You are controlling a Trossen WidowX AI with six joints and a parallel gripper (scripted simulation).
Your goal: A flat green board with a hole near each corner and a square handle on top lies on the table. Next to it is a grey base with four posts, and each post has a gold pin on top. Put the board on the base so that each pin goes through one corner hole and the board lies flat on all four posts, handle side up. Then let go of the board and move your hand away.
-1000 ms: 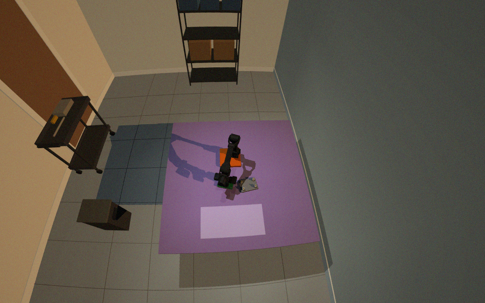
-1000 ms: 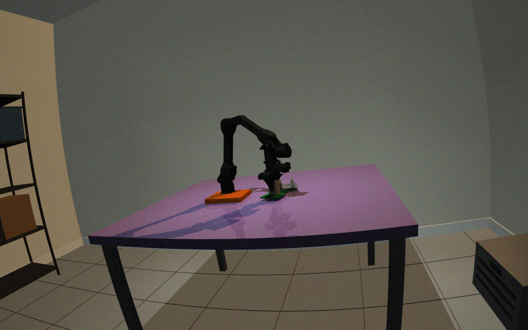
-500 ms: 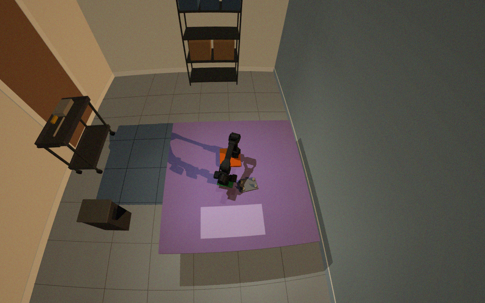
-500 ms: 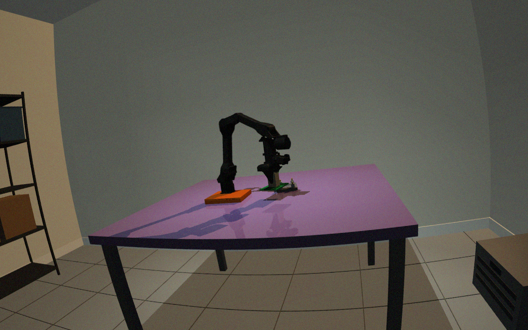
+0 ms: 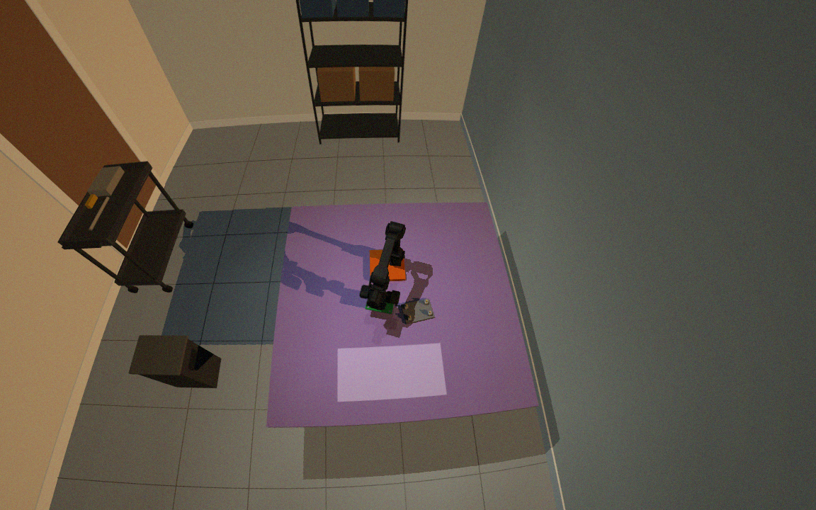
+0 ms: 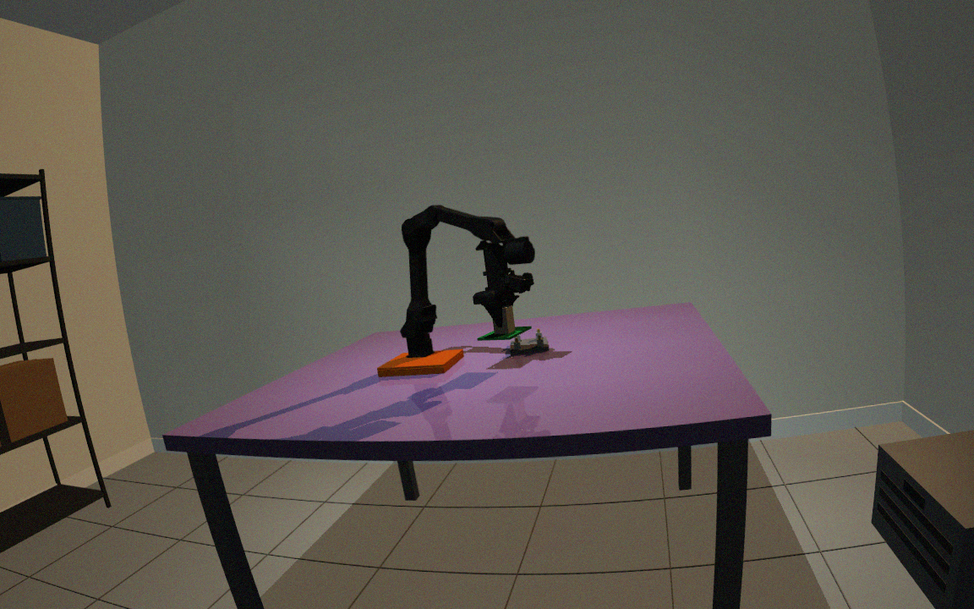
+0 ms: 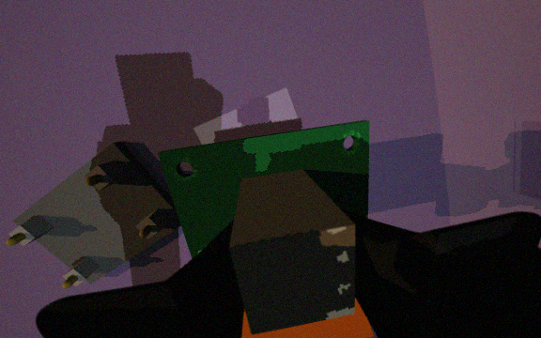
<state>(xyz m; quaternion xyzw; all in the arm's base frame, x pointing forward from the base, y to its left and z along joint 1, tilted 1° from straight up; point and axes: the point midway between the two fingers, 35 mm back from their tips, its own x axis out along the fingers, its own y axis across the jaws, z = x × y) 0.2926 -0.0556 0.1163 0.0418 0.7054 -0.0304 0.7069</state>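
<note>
Now: the grey base 1 cm behind my gripper tip, 20 cm to the left of it and 10 cm below it. The rest, counted from my gripper tip: green board: right at my gripper tip.
</note>
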